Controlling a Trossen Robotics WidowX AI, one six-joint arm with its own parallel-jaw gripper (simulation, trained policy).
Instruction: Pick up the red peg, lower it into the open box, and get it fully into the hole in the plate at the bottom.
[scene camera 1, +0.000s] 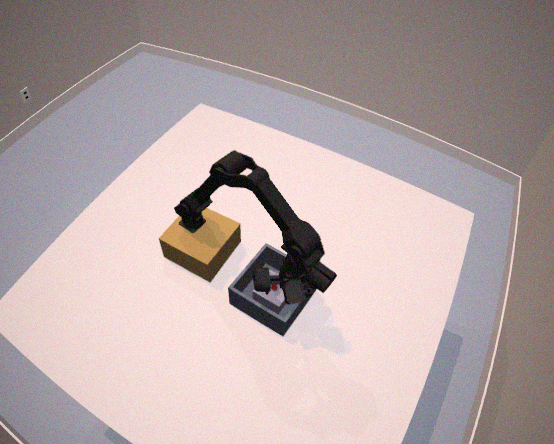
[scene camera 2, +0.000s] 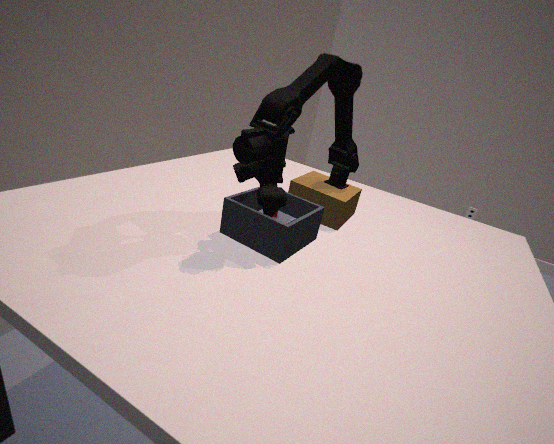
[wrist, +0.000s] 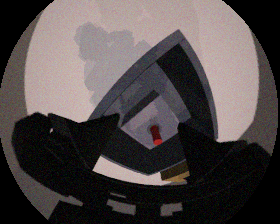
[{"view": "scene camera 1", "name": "my gripper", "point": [282, 292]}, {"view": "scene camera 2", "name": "my gripper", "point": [264, 211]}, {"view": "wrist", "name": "my gripper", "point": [149, 121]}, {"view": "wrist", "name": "dark grey box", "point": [171, 67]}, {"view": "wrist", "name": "grey plate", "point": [153, 109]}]
